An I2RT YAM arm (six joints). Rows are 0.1 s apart.
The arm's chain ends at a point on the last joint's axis. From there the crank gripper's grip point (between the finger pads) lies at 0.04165 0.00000 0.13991 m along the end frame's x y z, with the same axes.
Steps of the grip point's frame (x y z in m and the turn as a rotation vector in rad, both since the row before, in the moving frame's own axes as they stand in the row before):
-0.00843 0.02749 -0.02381 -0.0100 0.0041 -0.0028
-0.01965 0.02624 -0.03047 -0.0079 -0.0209 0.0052
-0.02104 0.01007 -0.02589 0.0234 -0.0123 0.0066
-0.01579 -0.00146 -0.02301 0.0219 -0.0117 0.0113
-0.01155 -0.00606 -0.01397 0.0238 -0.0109 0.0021
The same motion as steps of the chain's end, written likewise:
-0.00901 0.02621 -0.02363 -0.0100 0.0041 -0.0028
-0.01671 0.02492 -0.03130 -0.0079 -0.0209 0.0052
-0.01933 0.01308 -0.02636 0.0234 -0.0123 0.0066
-0.01417 0.00115 -0.02346 0.0219 -0.0117 0.0113
-0.01003 -0.00281 -0.01438 0.0238 -0.0109 0.0021

